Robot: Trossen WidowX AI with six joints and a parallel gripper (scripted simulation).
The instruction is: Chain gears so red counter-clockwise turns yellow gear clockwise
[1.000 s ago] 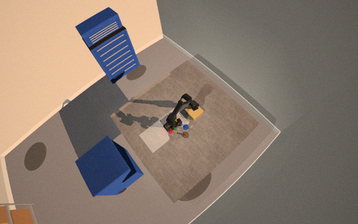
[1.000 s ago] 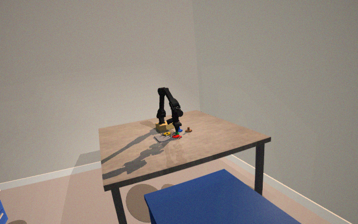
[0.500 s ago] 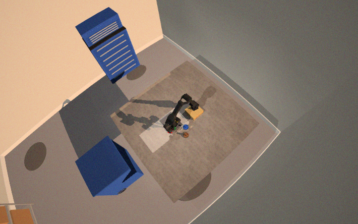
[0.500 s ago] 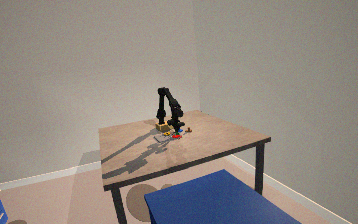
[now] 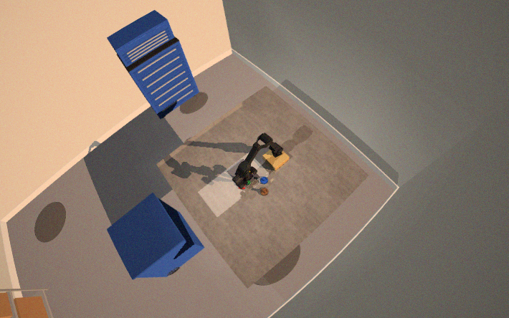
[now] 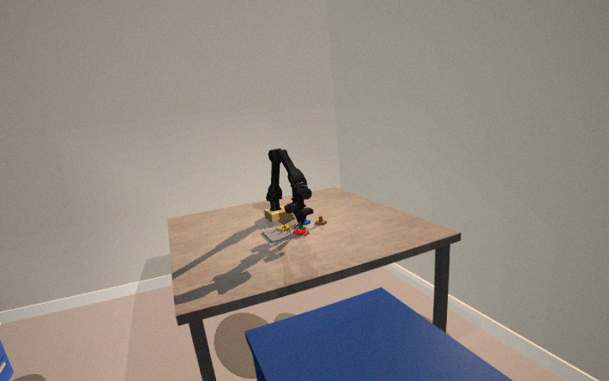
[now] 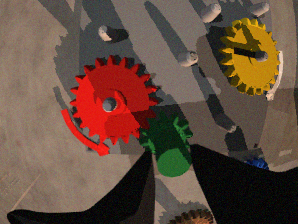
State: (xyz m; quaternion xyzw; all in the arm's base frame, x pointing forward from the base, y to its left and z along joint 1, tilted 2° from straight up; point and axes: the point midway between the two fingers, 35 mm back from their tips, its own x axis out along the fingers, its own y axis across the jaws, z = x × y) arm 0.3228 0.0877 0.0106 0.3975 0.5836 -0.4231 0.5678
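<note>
The green gear is 10 mm below my gripper tip. Round my gripper tip: red gear (40 mm ahead, 20 mm to the right, 20 mm below); then yellow gear (60 mm behind, 80 mm to the right, 20 mm below); then blue gear (120 mm behind, 50 mm to the left, 20 mm below).
</note>
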